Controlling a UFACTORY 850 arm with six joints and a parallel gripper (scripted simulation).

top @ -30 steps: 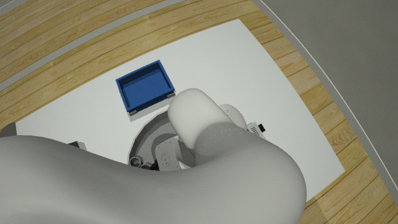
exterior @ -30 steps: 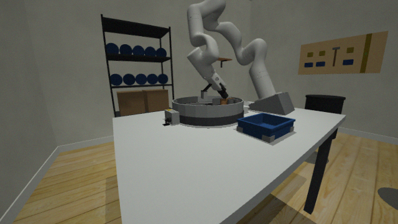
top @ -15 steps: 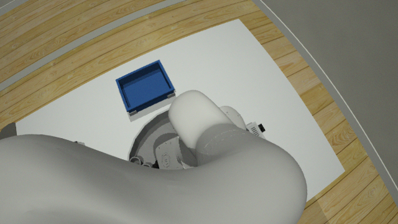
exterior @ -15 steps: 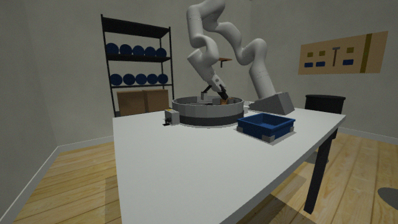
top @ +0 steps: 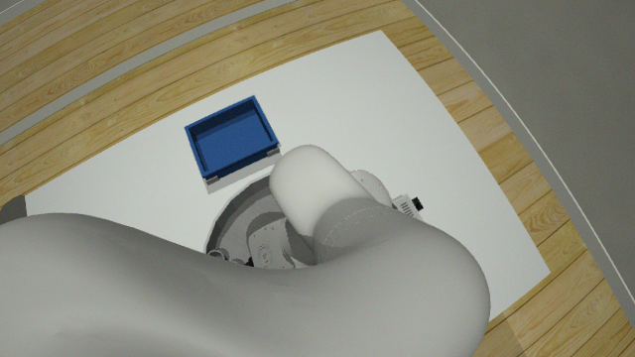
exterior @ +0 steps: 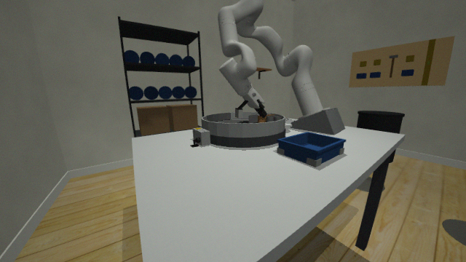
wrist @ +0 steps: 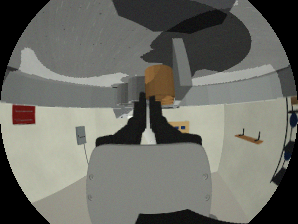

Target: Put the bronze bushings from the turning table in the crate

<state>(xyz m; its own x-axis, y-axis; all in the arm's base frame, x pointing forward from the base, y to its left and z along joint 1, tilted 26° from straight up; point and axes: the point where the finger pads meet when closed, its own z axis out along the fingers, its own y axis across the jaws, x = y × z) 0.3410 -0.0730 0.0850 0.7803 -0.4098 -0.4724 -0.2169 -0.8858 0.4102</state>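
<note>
Now: hand 80 mm short of the blue crate, 320 mm to the right of it and 80 mm above it. Round my hand: grey turning table 100 mm ahead, 40 mm to the right, 50 mm below.
</note>
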